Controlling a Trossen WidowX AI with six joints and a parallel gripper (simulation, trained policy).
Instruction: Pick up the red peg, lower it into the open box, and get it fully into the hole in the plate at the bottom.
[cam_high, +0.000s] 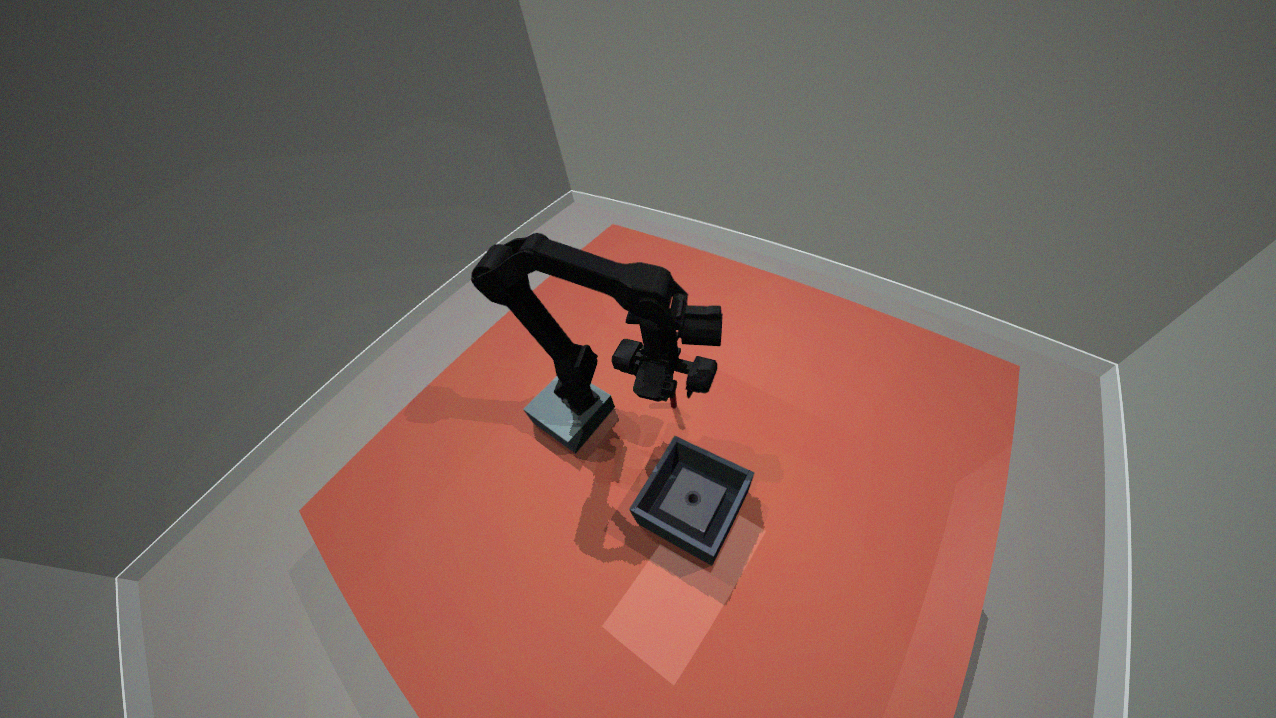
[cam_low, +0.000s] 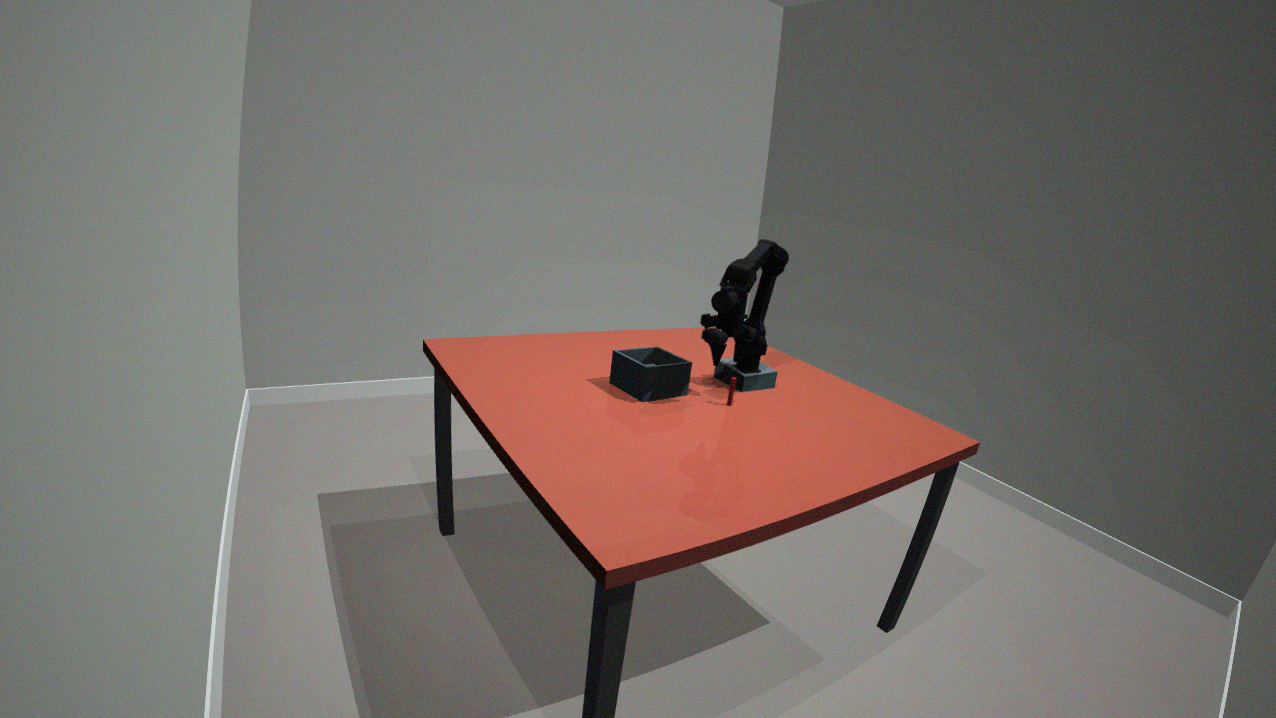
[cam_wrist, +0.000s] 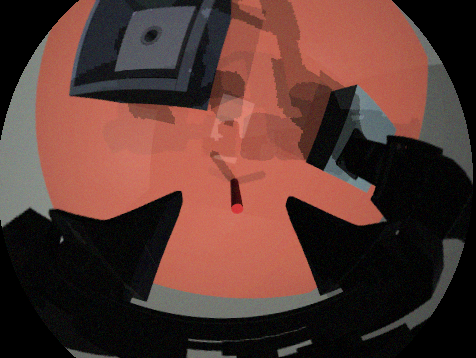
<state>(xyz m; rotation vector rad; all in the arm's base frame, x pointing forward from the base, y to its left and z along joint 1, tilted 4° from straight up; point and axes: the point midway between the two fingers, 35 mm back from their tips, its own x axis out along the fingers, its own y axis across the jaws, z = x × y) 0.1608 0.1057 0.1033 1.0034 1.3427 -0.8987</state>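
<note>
Right now my gripper tip is 20 mm past the red peg, 30 mm to the right of it and 70 mm above it. From my gripper tip the other things lie so: dark box: 160 mm ahead, 120 mm to the right, 90 mm below; then plate: 160 mm ahead, 120 mm to the right, 70 mm below.
</note>
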